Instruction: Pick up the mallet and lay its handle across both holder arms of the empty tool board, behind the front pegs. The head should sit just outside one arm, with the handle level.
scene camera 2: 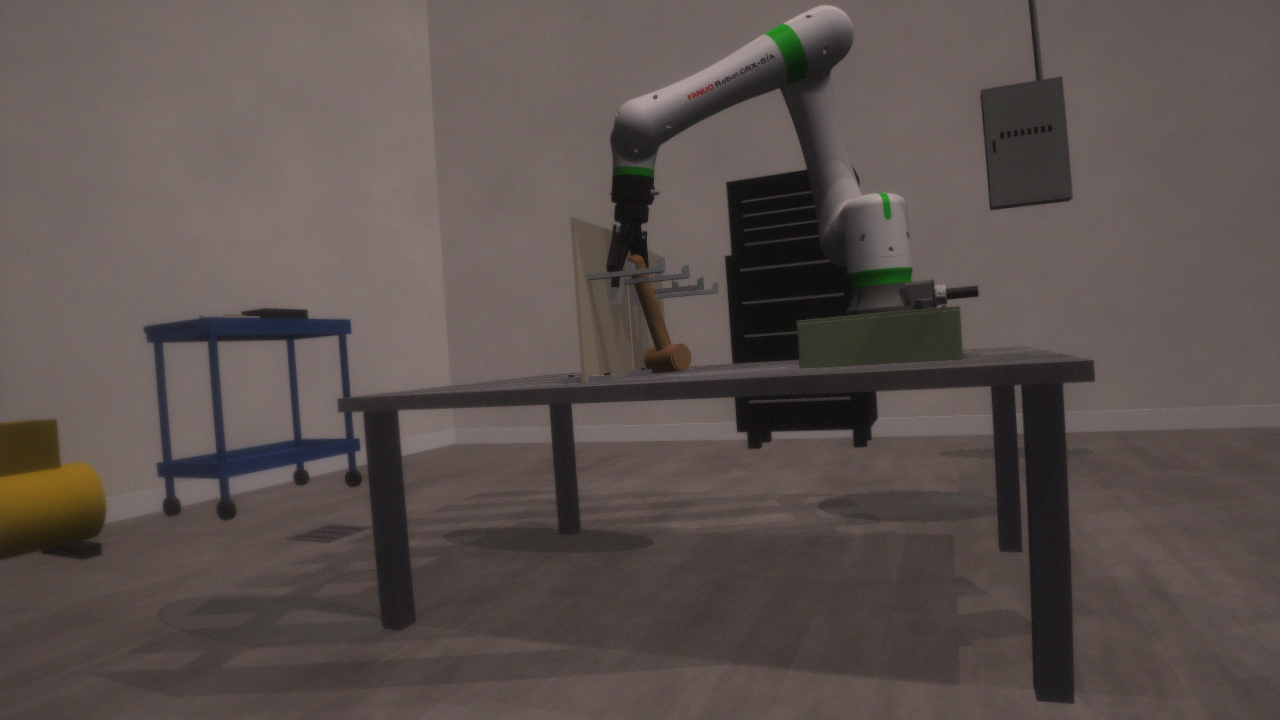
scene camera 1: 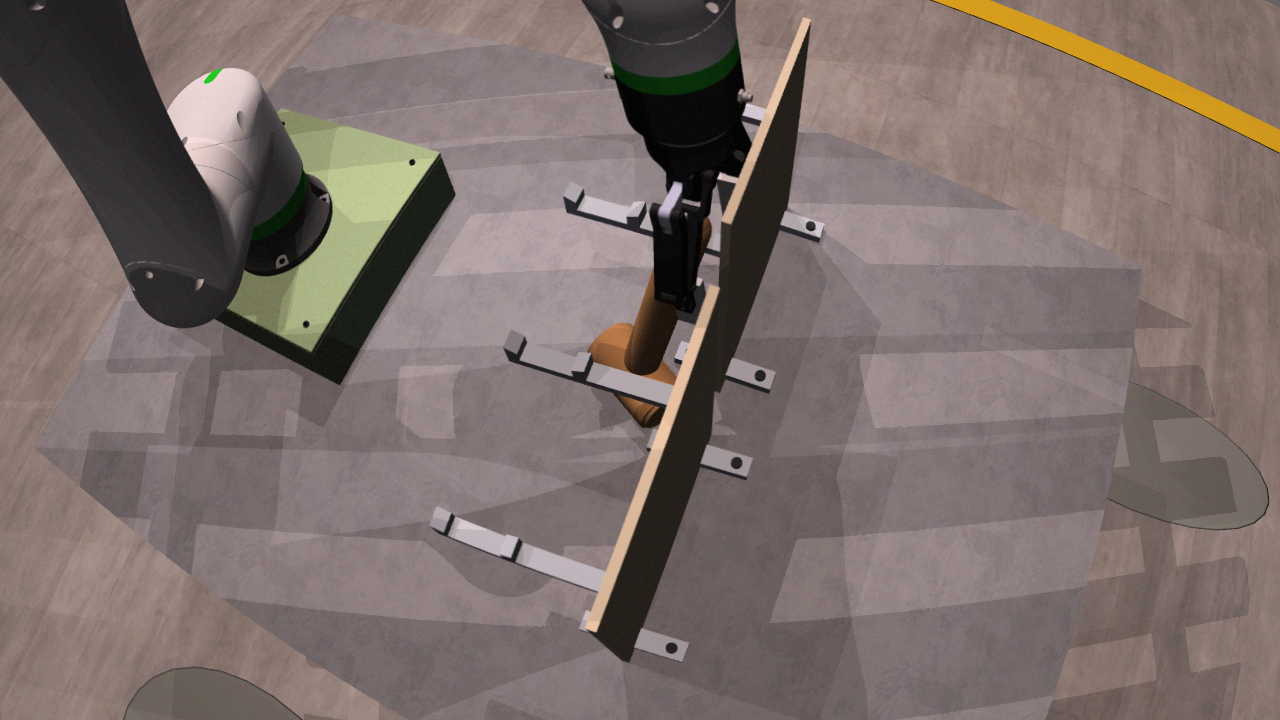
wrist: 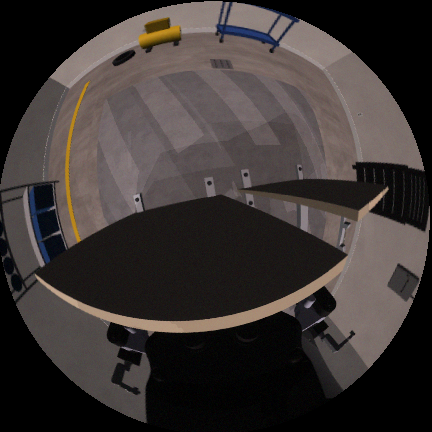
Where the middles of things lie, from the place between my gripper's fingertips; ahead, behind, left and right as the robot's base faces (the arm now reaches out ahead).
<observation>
I see the mallet [scene camera 1: 639,349] 5 cm behind my hand, 7 cm to the right of it and 3 cm below it.
</observation>
